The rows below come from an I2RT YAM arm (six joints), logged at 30 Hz.
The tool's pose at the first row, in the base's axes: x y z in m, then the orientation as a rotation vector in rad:
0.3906, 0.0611, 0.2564, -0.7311, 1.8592, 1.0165
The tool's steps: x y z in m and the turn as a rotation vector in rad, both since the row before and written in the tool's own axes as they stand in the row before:
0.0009, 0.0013, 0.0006, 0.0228, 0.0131, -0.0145
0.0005, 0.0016, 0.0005, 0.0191, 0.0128, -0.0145
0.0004, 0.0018, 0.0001, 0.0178, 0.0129, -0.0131
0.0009, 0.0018, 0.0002, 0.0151, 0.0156, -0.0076
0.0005, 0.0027, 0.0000, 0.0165, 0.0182, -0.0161
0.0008, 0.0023, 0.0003, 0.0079, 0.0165, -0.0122
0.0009, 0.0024, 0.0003, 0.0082, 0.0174, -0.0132
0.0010, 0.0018, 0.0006, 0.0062, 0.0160, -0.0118
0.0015, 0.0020, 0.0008, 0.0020, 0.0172, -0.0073
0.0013, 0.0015, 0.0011, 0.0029, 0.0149, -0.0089
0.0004, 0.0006, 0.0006, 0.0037, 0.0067, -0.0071
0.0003, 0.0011, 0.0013, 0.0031, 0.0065, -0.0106
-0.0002, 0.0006, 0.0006, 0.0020, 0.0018, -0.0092
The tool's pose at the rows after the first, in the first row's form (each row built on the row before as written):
0.3894, 0.0622, 0.2559, -0.7384, 1.8712, 0.9819
0.3881, 0.0634, 0.2558, -0.7475, 1.8813, 0.9510
0.3865, 0.0644, 0.2560, -0.7561, 1.8915, 0.9221
0.3848, 0.0654, 0.2557, -0.7630, 1.9059, 0.8986
0.3825, 0.0668, 0.2560, -0.7781, 1.9182, 0.8677
0.3805, 0.0682, 0.2558, -0.7937, 1.9283, 0.8482
0.3784, 0.0696, 0.2555, -0.8105, 1.9386, 0.8275
0.3768, 0.0709, 0.2548, -0.8264, 1.9477, 0.8099
0.3749, 0.0723, 0.2536, -0.8414, 1.9592, 0.7988
0.3736, 0.0737, 0.2523, -0.8561, 1.9679, 0.7864
0.3732, 0.0744, 0.2518, -0.8641, 1.9706, 0.7765
0.3728, 0.0759, 0.2512, -0.8756, 1.9709, 0.7652
0.3727, 0.0768, 0.2512, -0.8839, 1.9676, 0.7573

